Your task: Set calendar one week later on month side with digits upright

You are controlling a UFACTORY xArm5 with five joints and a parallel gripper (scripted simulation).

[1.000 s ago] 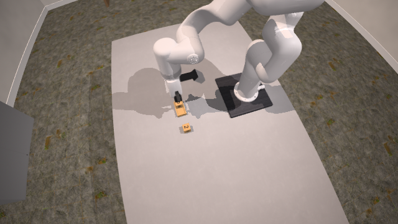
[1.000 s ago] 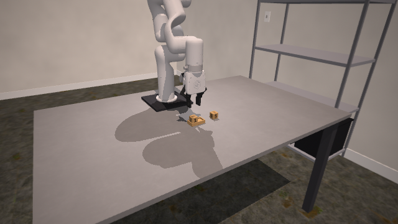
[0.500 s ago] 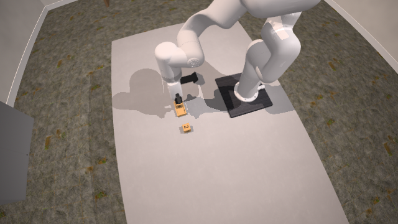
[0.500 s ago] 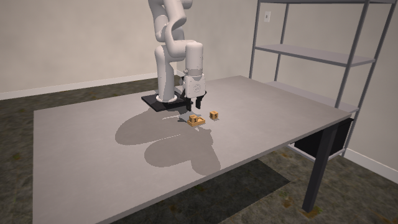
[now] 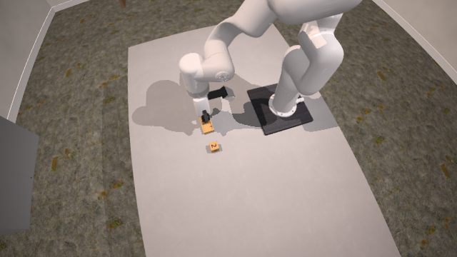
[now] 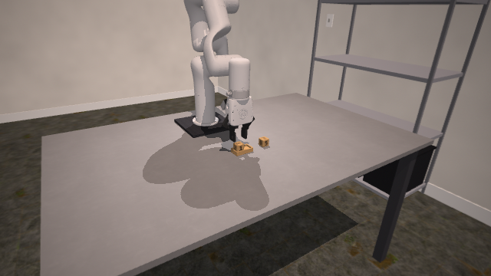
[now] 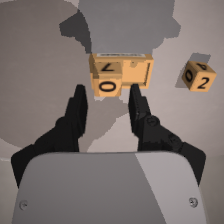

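My hand is 7 cm above the wooden calendar tray and 2 cm to the right of it.
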